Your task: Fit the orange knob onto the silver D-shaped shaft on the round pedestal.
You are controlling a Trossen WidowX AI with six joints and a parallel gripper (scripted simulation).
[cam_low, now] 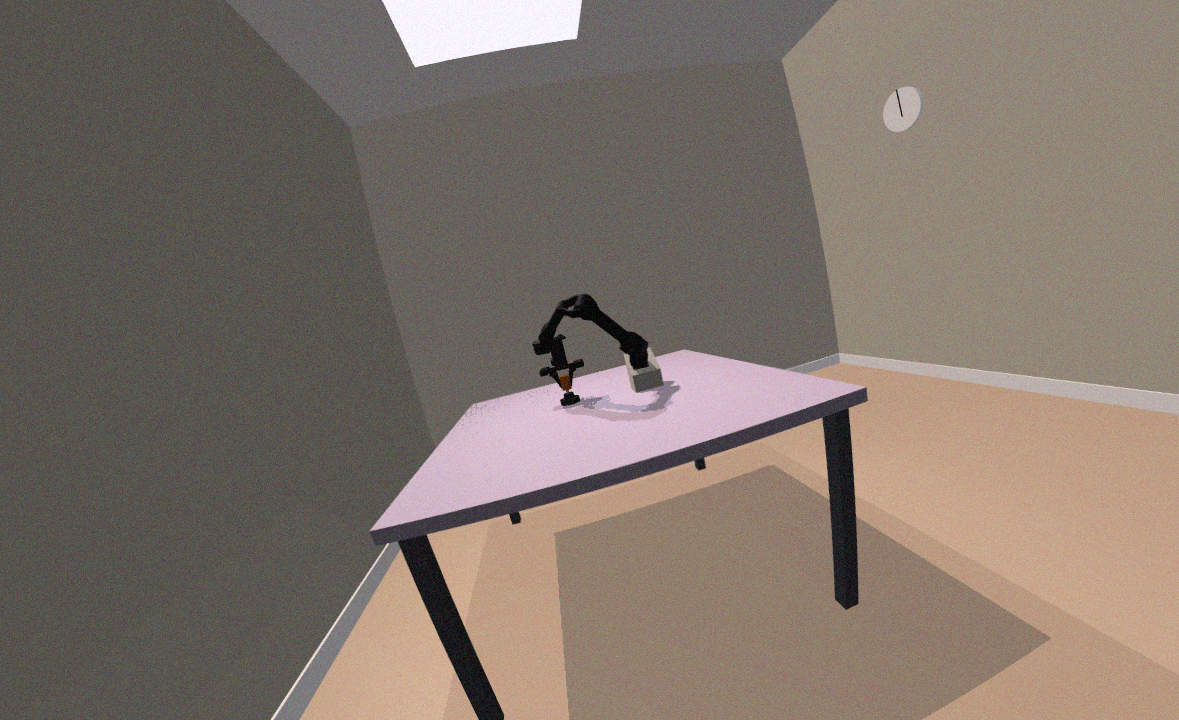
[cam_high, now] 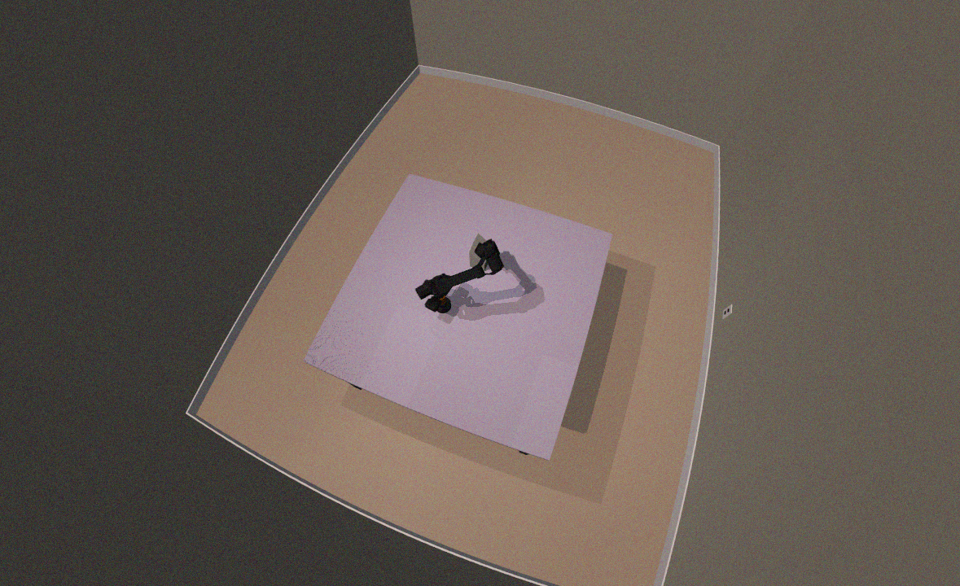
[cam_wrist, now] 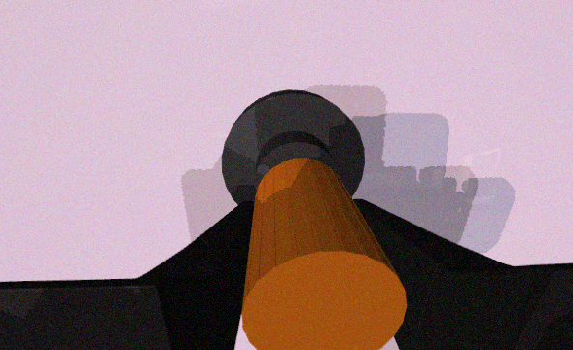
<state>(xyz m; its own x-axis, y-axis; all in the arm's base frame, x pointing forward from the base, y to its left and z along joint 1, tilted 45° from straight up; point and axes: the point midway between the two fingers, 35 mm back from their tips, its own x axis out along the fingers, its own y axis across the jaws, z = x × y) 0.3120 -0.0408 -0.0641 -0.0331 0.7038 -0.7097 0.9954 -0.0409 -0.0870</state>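
The dark round pedestal is 40 mm below my gripper tip. From my gripper tip the other things lie so: orange knob: 30 mm above.
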